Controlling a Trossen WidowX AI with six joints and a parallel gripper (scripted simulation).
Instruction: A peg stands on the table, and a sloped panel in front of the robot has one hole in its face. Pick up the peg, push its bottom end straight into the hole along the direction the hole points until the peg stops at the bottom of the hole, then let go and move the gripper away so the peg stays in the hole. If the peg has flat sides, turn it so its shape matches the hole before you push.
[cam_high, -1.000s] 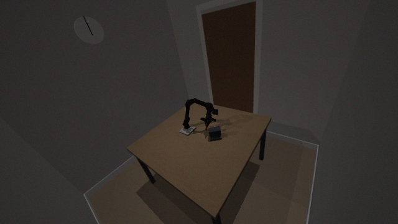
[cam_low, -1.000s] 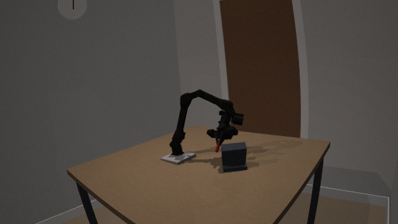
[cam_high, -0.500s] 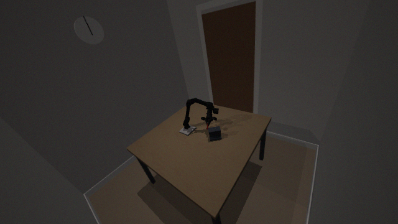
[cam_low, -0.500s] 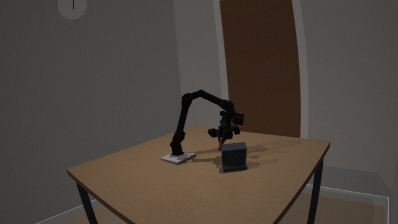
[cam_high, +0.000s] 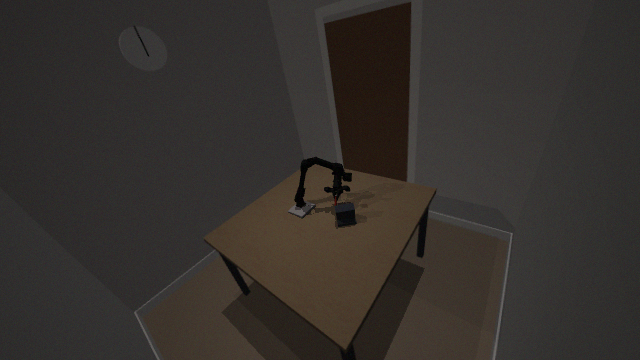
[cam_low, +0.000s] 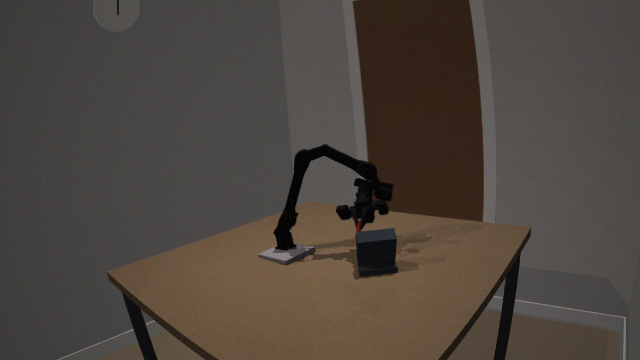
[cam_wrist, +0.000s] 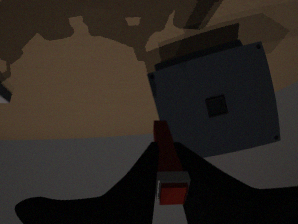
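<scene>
The dark sloped panel block is 90 mm ahead of my gripper tip, 40 mm below it and 30 mm to the right of it. Also, from my gripper tip: red peg: 10 mm to the left, 10 mm behind, 10 mm above.
</scene>
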